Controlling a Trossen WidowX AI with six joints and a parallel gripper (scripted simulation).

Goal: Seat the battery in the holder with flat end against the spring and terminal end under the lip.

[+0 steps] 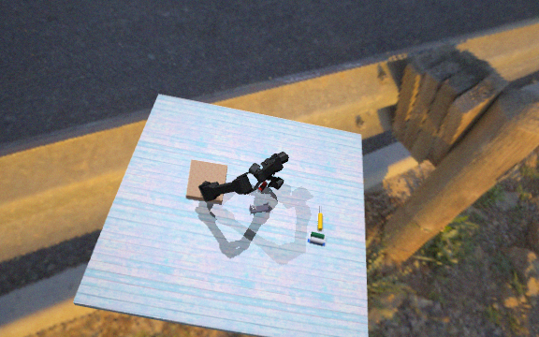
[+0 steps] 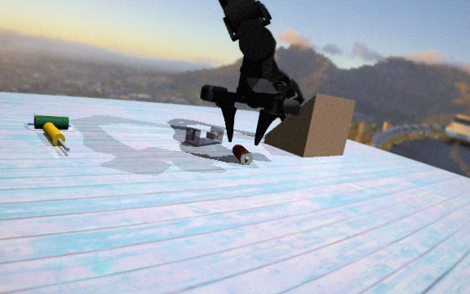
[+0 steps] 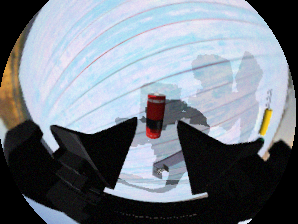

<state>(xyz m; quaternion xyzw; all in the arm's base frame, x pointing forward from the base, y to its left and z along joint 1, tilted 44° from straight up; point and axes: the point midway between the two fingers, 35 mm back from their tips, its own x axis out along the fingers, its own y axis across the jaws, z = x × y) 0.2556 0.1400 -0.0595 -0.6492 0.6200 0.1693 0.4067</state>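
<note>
The battery lies 20 mm below my gripper tip. Also, from my gripper tip: yellow screwdriver (330 mm ahead, 60 mm to the right, 20 mm below).
</note>
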